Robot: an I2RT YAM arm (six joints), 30 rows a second.
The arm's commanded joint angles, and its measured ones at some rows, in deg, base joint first. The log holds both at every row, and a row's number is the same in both.
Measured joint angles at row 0: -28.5 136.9 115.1 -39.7 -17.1 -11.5
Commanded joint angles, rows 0 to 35: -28.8 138.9 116.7 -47.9 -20.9 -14.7; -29.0 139.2 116.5 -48.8 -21.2 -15.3; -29.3 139.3 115.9 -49.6 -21.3 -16.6; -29.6 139.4 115.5 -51.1 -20.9 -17.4; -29.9 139.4 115.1 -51.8 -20.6 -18.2; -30.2 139.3 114.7 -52.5 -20.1 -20.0; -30.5 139.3 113.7 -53.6 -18.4 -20.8; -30.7 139.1 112.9 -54.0 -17.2 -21.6; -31.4 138.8 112.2 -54.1 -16.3 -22.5; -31.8 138.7 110.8 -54.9 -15.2 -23.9; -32.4 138.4 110.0 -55.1 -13.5 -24.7; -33.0 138.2 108.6 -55.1 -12.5 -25.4; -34.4 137.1 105.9 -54.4 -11.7 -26.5; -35.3 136.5 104.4 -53.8 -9.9 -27.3; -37.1 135.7 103.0 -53.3 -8.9 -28.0; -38.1 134.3 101.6 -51.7 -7.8 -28.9; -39.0 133.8 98.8 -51.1 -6.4 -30.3; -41.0 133.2 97.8 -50.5 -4.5 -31.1; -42.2 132.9 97.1 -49.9 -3.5 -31.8; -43.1 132.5 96.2 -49.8 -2.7 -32.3; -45.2 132.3 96.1 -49.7 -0.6 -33.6; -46.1 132.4 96.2 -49.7 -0.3 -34.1; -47.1 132.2 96.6 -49.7 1.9 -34.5; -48.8 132.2 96.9 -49.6 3.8 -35.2; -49.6 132.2 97.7 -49.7 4.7 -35.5; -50.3 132.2 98.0 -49.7 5.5 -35.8; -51.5 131.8 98.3 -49.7 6.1 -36.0; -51.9 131.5 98.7 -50.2 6.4 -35.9; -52.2 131.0 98.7 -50.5 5.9 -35.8; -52.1 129.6 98.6 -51.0 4.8 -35.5; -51.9 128.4 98.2 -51.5 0.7 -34.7; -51.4 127.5 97.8 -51.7 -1.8 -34.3; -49.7 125.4 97.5 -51.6 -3.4 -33.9; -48.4 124.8 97.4 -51.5 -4.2 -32.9; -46.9 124.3 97.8 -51.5 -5.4 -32.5; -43.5 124.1 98.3 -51.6 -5.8 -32.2
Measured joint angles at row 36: -50.6 125.9 99.2 -47.7 -1.7 -33.4
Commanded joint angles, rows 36 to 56: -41.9 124.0 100.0 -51.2 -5.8 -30.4; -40.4 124.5 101.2 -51.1 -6.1 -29.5; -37.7 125.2 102.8 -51.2 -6.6 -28.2; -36.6 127.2 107.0 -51.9 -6.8 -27.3; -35.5 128.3 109.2 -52.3 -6.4 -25.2; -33.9 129.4 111.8 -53.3 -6.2 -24.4; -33.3 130.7 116.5 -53.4 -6.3 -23.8; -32.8 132.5 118.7 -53.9 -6.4 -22.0; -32.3 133.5 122.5 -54.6 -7.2 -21.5; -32.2 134.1 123.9 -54.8 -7.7 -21.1; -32.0 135.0 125.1 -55.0 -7.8 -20.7; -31.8 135.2 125.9 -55.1 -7.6 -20.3; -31.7 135.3 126.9 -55.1 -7.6 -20.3; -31.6 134.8 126.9 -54.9 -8.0 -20.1; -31.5 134.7 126.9 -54.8 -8.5 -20.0; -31.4 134.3 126.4 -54.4 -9.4 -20.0; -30.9 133.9 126.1 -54.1 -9.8 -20.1; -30.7 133.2 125.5 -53.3 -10.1 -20.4; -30.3 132.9 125.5 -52.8 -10.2 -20.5; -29.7 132.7 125.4 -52.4 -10.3 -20.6; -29.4 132.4 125.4 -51.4 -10.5 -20.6
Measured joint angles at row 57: -31.0 134.7 125.1 -52.8 -8.5 -21.7
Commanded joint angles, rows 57 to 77: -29.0 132.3 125.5 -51.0 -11.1 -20.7; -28.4 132.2 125.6 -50.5 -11.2 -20.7; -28.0 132.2 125.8 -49.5 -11.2 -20.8; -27.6 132.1 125.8 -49.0 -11.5 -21.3; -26.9 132.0 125.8 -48.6 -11.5 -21.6; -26.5 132.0 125.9 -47.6 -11.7 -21.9; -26.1 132.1 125.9 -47.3 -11.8 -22.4; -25.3 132.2 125.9 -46.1 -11.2 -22.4; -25.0 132.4 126.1 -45.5 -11.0 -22.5; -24.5 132.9 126.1 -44.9 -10.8 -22.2; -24.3 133.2 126.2 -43.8 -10.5 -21.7; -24.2 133.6 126.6 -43.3 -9.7 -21.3; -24.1 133.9 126.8 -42.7 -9.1 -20.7; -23.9 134.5 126.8 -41.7 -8.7 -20.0; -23.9 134.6 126.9 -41.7 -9.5 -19.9; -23.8 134.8 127.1 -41.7 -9.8 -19.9; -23.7 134.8 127.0 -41.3 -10.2 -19.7; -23.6 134.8 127.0 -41.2 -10.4 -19.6; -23.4 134.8 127.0 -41.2 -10.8 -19.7; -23.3 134.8 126.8 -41.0 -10.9 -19.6; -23.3 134.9 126.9 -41.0 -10.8 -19.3
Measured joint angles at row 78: -23.6 134.8 125.1 -43.9 -9.6 -20.6
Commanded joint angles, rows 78 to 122: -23.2 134.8 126.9 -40.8 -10.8 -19.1; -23.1 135.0 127.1 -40.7 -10.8 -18.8; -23.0 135.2 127.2 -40.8 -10.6 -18.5; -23.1 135.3 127.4 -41.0 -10.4 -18.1; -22.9 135.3 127.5 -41.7 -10.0 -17.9; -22.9 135.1 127.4 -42.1 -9.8 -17.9; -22.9 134.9 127.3 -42.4 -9.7 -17.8; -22.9 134.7 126.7 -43.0 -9.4 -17.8; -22.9 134.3 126.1 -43.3 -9.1 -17.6; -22.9 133.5 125.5 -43.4 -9.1 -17.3; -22.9 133.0 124.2 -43.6 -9.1 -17.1; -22.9 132.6 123.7 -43.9 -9.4 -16.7; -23.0 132.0 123.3 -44.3 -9.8 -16.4; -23.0 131.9 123.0 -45.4 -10.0 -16.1; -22.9 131.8 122.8 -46.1 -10.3 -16.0; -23.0 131.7 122.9 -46.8 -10.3 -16.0; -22.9 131.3 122.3 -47.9 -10.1 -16.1; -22.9 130.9 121.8 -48.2 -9.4 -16.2; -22.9 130.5 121.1 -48.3 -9.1 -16.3; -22.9 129.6 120.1 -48.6 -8.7 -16.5; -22.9 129.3 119.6 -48.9 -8.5 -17.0; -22.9 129.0 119.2 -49.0 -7.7 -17.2; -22.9 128.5 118.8 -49.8 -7.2 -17.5; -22.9 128.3 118.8 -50.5 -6.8 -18.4; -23.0 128.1 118.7 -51.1 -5.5 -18.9; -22.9 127.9 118.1 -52.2 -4.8 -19.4; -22.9 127.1 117.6 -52.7 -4.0 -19.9; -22.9 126.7 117.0 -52.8 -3.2 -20.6; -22.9 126.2 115.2 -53.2 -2.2 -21.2; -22.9 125.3 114.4 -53.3 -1.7 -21.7; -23.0 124.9 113.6 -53.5 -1.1 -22.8; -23.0 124.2 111.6 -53.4 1.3 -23.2; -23.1 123.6 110.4 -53.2 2.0 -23.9; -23.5 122.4 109.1 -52.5 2.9 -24.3; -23.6 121.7 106.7 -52.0 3.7 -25.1; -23.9 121.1 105.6 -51.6 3.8 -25.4; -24.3 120.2 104.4 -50.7 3.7 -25.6; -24.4 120.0 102.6 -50.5 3.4 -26.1; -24.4 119.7 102.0 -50.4 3.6 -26.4; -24.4 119.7 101.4 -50.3 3.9 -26.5; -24.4 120.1 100.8 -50.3 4.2 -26.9; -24.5 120.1 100.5 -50.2 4.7 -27.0; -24.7 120.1 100.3 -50.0 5.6 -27.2; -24.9 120.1 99.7 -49.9 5.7 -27.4; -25.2 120.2 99.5 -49.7 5.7 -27.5
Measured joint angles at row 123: -24.7 122.9 100.2 -50.8 3.6 -26.2
